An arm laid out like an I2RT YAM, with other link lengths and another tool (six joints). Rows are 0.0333 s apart.
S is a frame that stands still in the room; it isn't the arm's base.
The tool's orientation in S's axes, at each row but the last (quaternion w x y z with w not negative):
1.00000, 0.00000, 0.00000, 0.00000
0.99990, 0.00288, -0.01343, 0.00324
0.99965, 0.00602, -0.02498, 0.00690
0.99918, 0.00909, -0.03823, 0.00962
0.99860, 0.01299, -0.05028, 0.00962
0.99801, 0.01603, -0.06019, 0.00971
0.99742, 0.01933, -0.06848, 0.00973
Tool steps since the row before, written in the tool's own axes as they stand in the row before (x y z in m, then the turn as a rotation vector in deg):
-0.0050, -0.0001, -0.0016, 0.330, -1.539, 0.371
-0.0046, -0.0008, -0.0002, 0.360, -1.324, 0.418
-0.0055, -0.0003, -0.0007, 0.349, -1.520, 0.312
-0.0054, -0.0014, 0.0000, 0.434, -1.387, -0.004
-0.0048, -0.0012, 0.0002, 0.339, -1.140, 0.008
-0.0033, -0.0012, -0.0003, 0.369, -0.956, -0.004
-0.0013, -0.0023, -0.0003, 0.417, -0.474, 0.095
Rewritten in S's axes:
-0.0050, -0.0001, -0.0016, 0.330, -1.539, 0.371
-0.0046, -0.0008, -0.0003, 0.357, -1.324, 0.420
-0.0055, -0.0004, -0.0010, 0.354, -1.519, 0.311
-0.0054, -0.0015, -0.0004, 0.461, -1.378, 0.005
-0.0048, -0.0013, -0.0003, 0.360, -1.134, 0.014
-0.0032, -0.0012, -0.0007, 0.387, -0.949, 0.011
-0.0012, -0.0023, -0.0006, 0.411, -0.470, 0.134

